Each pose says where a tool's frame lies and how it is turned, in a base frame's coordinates. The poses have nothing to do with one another.
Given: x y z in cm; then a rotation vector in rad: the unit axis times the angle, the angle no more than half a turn.
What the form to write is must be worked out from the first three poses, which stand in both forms.
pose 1, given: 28.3 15.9 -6.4 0.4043 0.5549 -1.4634
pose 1, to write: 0.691 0.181 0.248 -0.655 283 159 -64
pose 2, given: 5.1 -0.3 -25.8 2.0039 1.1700 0.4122
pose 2, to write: 0.382 0.786 0.459 0.162 51 -3 -258
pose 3, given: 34.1 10.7 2.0 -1.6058 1.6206 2.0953
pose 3, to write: 0.022 -0.518 0.523 0.676 341 107 20
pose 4, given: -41.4 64.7 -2.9 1.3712 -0.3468 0.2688
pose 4, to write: 0.752 0.628 -0.159 0.123 -414 647 -29
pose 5, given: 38.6 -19.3 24.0 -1.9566 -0.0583 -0.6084
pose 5, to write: 0.519 -0.816 -0.024 -0.254 386 -193 240
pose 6, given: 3.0 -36.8 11.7 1.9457 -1.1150 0.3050
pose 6, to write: 0.425 0.778 -0.446 0.122 30 -368 117
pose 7, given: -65.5 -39.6 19.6 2.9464 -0.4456 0.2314
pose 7, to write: 0.076 0.983 -0.149 0.077 -655 -396 196
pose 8, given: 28.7 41.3 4.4 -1.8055 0.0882 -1.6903
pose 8, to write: 0.327 -0.689 0.034 -0.645 287 413 44
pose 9, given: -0.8 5.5 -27.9 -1.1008 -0.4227 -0.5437
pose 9, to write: 0.797 -0.513 -0.197 -0.253 -8 55 -279
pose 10, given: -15.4 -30.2 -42.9 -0.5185 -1.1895 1.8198
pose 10, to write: 0.438 -0.209 -0.478 0.732 -154 -302 -429
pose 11, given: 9.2 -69.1 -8.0 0.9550 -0.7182 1.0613
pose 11, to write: 0.697 0.428 -0.322 0.476 92 -691 -80
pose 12, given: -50.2 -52.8 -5.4 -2.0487 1.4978 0.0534
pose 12, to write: 0.297 -0.771 0.563 0.020 -502 -528 -54
